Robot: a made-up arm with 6 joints. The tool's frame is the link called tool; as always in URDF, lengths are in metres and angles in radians.
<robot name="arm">
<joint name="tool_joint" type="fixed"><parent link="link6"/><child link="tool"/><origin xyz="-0.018 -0.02 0.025" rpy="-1.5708 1.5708 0"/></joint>
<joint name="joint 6" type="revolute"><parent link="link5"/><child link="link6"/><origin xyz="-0.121 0.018 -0.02" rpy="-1.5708 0 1.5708"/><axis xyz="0 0 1"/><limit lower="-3.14" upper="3.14" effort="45" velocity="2.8"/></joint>
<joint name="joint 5" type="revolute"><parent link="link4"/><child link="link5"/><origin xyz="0.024 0.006 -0.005" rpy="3.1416 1.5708 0"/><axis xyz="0 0 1"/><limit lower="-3.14" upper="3.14" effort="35" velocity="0.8"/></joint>
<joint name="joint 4" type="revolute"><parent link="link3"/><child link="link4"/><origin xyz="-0.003 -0.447 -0.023" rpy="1.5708 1.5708 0"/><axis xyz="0 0 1"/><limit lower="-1.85" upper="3.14" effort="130" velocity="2"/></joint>
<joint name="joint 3" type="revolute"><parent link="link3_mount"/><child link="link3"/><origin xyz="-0.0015 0.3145 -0.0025" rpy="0 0 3.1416"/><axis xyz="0 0 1"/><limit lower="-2.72" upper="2.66" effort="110" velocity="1"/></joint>
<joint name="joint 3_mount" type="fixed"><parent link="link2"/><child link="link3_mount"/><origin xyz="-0.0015 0.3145 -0.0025"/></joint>
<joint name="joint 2" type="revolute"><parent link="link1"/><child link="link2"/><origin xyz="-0.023 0.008 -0.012" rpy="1.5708 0 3.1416"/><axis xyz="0 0 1"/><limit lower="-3.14" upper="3.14" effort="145" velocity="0.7"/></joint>
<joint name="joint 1" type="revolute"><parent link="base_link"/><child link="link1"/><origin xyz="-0.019 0.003 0.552"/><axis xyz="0 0 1"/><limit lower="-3.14" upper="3.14" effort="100" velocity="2.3"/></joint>
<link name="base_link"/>
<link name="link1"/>
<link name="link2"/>
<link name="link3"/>
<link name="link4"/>
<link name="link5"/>
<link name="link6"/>
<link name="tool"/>
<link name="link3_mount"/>
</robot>
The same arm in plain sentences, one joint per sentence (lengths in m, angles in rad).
The arm has six revolute joints in a row. What follows holds with every joint at zero, and every direction is one of the base frame's. The first joint lies 0.019 m along -x and 0.003 m along +y and 0.552 m along +z from the base frame's origin and rotates about +z, from -3.14 to 3.14 rad. The second joint lies 0.023 m along -x and 0.008 m along +y and 0.012 m along -z from the first joint and rotates about +y, from -3.14 to 3.14 rad. The third joint lies 0.003 m along +x and 0.005 m along -y and 0.629 m along +z from the second joint and rotates about +y, from -2.72 to 2.66 rad. The fourth joint lies 0.003 m along -x and 0.023 m along -y and 0.447 m along +z from the third joint and rotates about +z, from -1.85 to 3.14 rad. The fifth joint lies 0.006 m along +x and 0.024 m along -y and 0.005 m along -z from the fourth joint and rotates about +y, from -3.14 to 3.14 rad. The sixth joint lies 0.018 m along -x and 0.02 m along -y and 0.121 m along +z from the fifth joint and rotates about +z, from -3.14 to 3.14 rad. The tool frame, which is the frame that the pose is given for, lies 0.018 m along +x and 0.02 m along +y and 0.025 m along +z from the sixth joint; its axes are the base frame's turned by roll 1.5708, pitch 1.5708 and yaw 0 rad (as in URDF: about the fixed x, then y, then z).
